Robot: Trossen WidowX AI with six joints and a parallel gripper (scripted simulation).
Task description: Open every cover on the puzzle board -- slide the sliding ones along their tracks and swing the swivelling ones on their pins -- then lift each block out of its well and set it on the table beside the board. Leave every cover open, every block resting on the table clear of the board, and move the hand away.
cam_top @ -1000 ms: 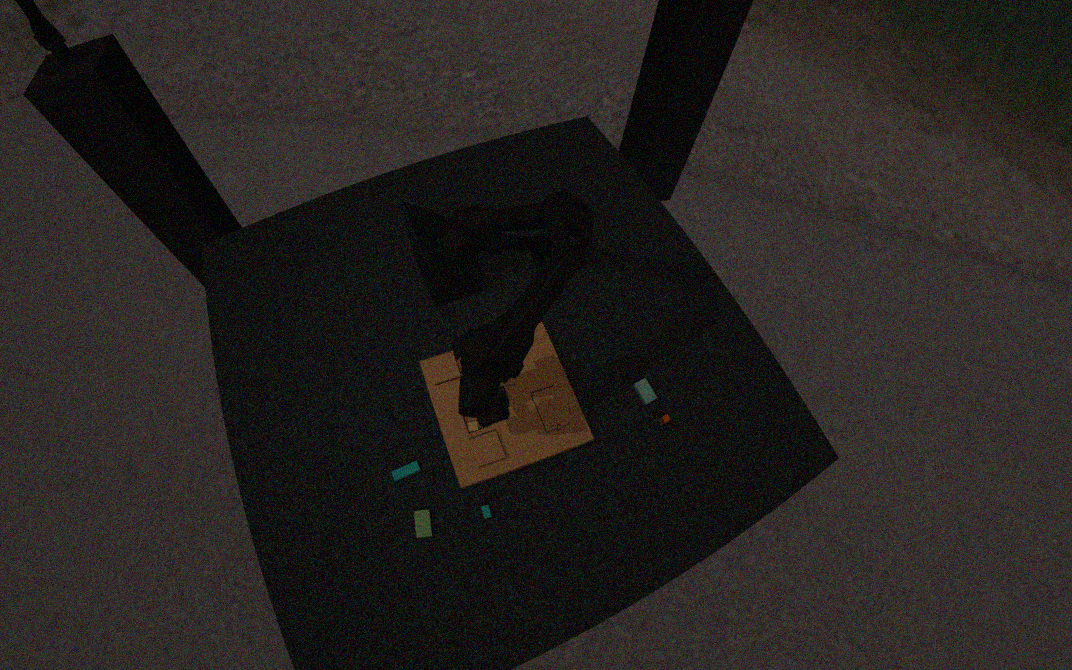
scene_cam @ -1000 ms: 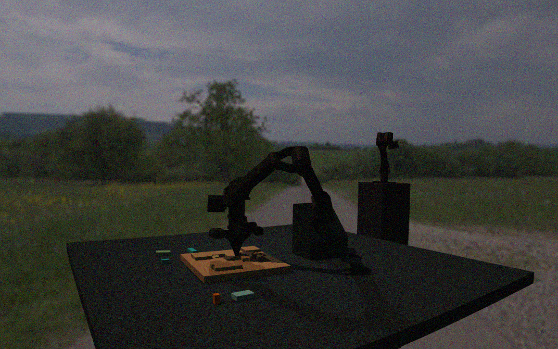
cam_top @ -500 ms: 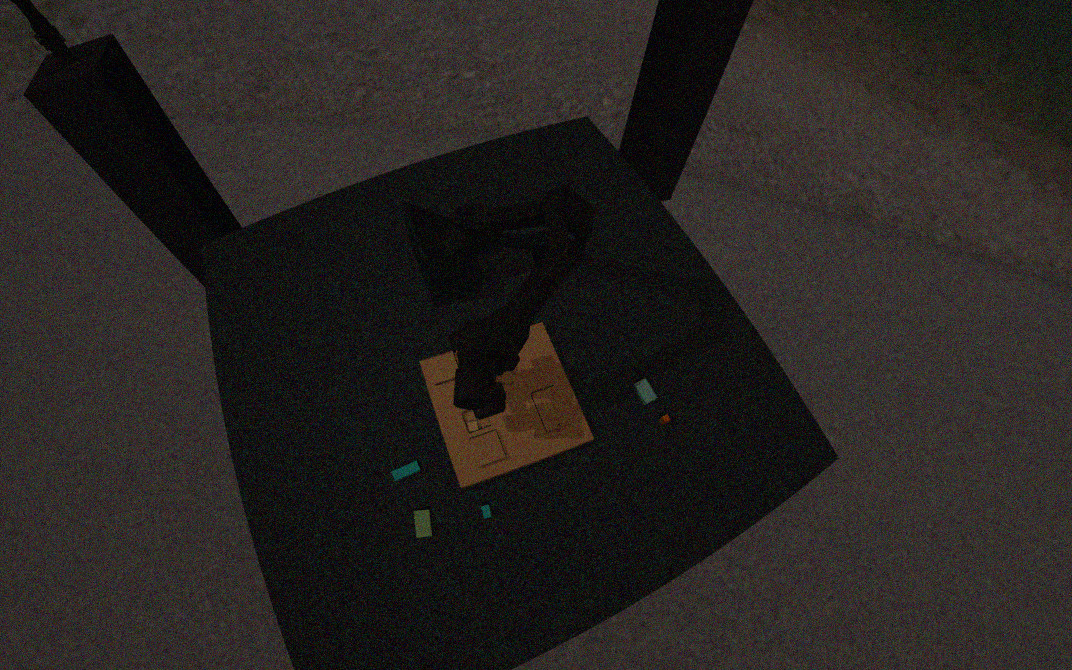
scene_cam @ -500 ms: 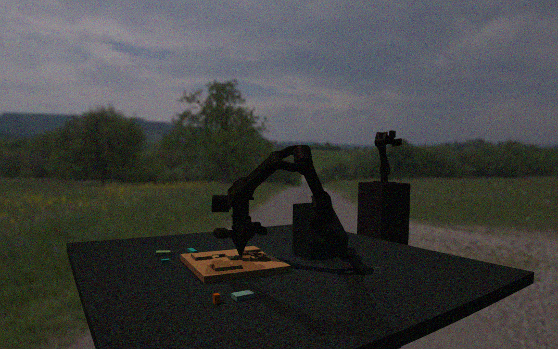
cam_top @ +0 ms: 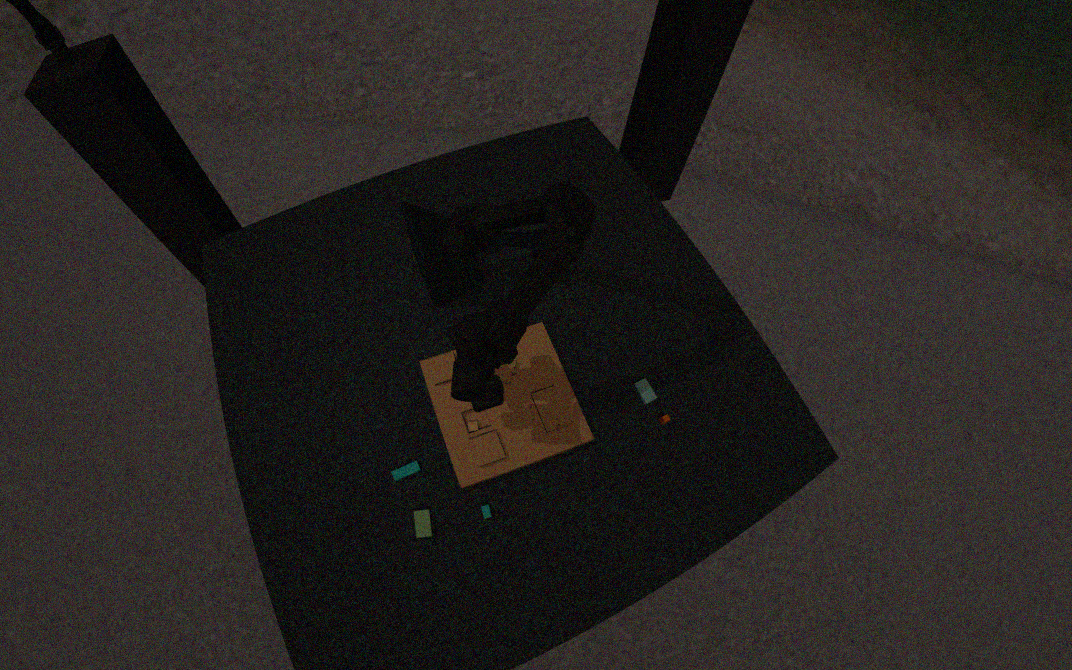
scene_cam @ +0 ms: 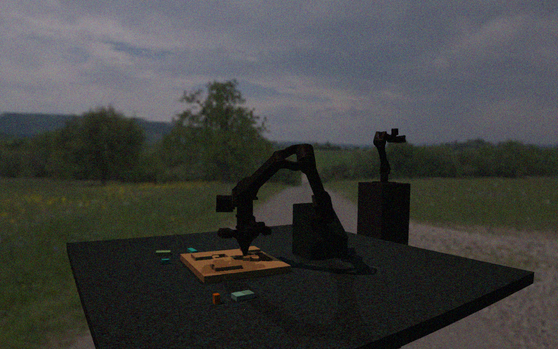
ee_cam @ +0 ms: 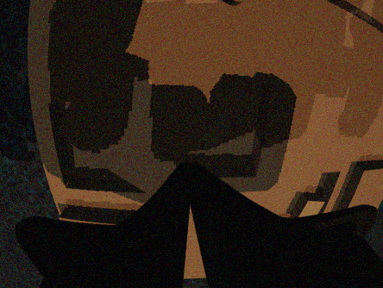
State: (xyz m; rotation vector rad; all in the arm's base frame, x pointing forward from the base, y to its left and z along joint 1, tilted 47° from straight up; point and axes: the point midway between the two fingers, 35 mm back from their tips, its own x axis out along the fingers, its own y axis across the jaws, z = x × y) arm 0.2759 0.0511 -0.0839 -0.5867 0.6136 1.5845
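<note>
Right now the tan puzzle board is 50 mm ahead of my gripper tip and 30 mm to the left of it. Also, from my gripper tip: pale teal block (140 mm ahead, 350 mm to the left, 20 mm below); green block (260 mm ahead, 200 mm to the right, 20 mm below); small teal block (270 mm ahead, 70 mm to the right, 20 mm below).
</note>
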